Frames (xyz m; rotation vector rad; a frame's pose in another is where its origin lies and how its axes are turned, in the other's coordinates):
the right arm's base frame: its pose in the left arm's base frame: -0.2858 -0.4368 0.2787 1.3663 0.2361 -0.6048
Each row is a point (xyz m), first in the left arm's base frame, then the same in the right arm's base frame.
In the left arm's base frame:
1: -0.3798 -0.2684 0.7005
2: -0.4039 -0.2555 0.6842
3: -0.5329 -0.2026 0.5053
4: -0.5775 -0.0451 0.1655
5: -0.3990 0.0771 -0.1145
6: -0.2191 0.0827 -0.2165
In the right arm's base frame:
1: -0.3317 0.3192 -0.0564
2: -0.3470 0.2937 -0.0678
3: -0.3790 0.0785 -0.1321
4: -0.2893 -0.2189 -0.3461
5: -0.0354 -0.3500 -0.5547
6: 0.1624 -0.3399 -0.6146

